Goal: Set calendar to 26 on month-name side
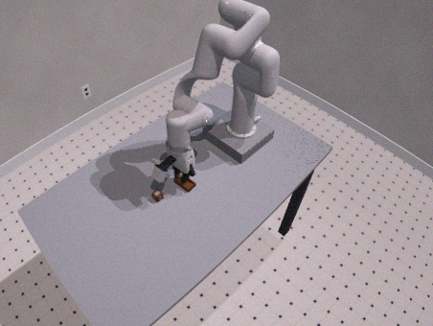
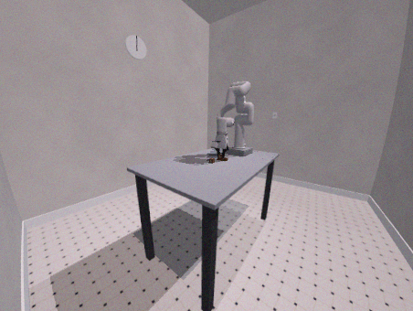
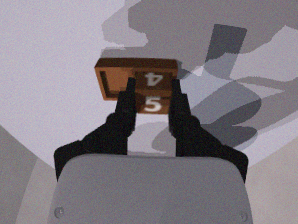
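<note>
Now: hand 2 cm to the right of the brown wooden tray and 3 cm above it. Round my hand: brown cube: 12 cm ahead, 1 cm to the left, 3 cm below.
</note>
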